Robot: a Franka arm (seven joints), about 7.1 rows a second.
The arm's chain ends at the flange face. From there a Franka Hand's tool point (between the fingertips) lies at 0.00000 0.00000 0.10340 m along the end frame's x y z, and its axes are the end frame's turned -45 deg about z.
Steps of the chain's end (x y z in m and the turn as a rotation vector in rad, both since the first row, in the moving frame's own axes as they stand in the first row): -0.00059 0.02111 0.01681 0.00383 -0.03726 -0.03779; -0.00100 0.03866 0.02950 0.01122 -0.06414 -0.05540; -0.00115 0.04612 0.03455 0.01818 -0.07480 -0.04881; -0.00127 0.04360 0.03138 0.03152 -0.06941 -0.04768; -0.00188 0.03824 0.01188 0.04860 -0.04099 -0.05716; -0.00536 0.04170 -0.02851 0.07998 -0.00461 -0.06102
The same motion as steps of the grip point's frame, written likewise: -0.01784 0.01155 0.01674 0.02906 -0.02364 -0.03779; -0.03206 0.02123 0.02928 0.05329 -0.03742 -0.05540; -0.03772 0.02511 0.03424 0.06575 -0.04004 -0.04881; -0.03467 0.02263 0.03108 0.07137 -0.02679 -0.04768; -0.02800 0.01915 0.01167 0.06335 0.00538 -0.05716; -0.02796 0.01935 -0.02884 0.05981 0.05329 -0.06102
